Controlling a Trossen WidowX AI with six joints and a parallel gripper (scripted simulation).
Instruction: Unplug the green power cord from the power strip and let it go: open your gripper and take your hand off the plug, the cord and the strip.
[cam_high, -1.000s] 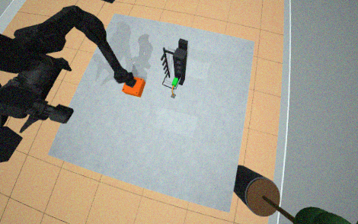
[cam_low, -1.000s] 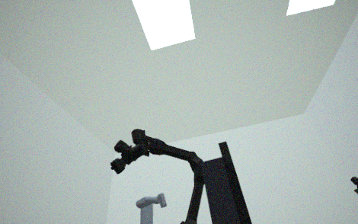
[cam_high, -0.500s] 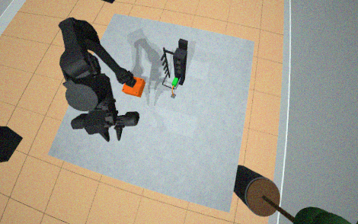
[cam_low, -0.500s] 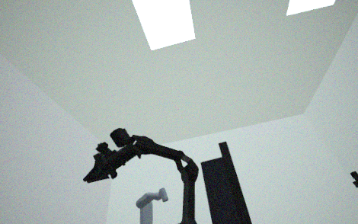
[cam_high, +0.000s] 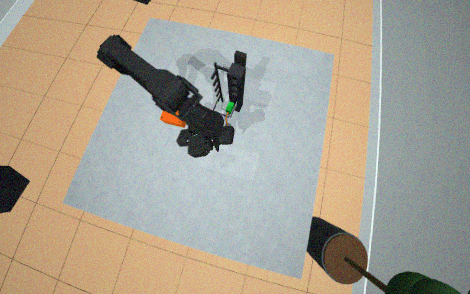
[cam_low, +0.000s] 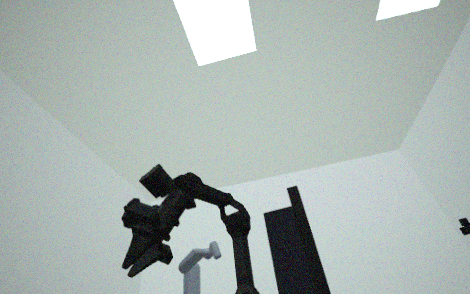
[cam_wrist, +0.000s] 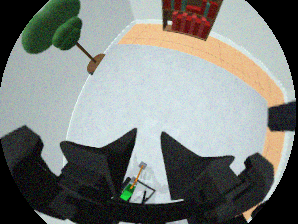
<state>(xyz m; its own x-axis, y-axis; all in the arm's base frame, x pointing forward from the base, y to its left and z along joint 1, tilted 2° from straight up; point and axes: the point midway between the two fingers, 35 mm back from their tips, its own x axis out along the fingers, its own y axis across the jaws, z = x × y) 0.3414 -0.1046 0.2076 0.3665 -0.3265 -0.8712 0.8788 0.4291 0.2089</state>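
Now: the green plug 25 cm to the left of my gripper tip, 10 cm below it and 6 cm behind it.
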